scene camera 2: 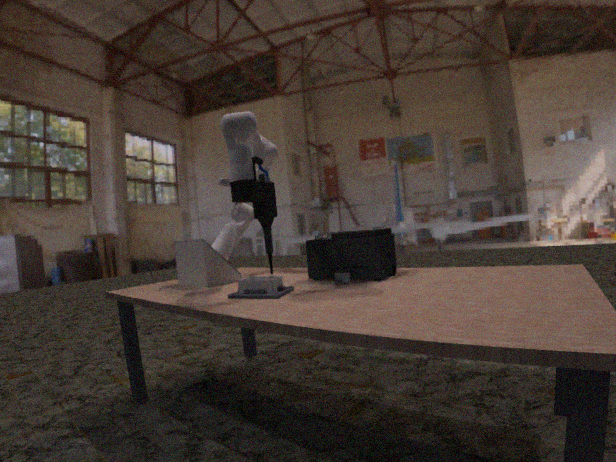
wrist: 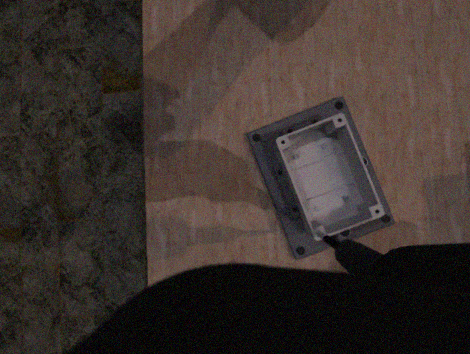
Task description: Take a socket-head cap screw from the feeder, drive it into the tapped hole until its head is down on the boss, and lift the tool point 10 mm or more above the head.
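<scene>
My gripper point(scene camera 2: 271, 273) point(wrist: 326, 238) is a black powered screwdriver with a long thin bit and no fingers. It points down at the light grey, open-topped housing point(scene camera 2: 262, 284) point(wrist: 284, 146). In the wrist view the bit's tip is over the housing's lower corner boss point(wrist: 319, 231) and partly covers it. In the scene view the tip shows at or just above the housing's top edge. The other three corners show dark holes. The housing sits on a darker grey plate point(scene camera 2: 236, 296) point(wrist: 265, 155). Whether a screw is on the tip or in the boss is too small and dark to tell.
A large black box point(scene camera 2: 364, 255) stands on the wooden table point(scene camera 2: 450, 310) point(wrist: 200, 250), right of the housing, with a small grey block point(scene camera 2: 342, 278) at its front. A grey wedge-shaped block point(scene camera 2: 200, 262) stands left of the housing. The table edge runs down the left of the wrist view.
</scene>
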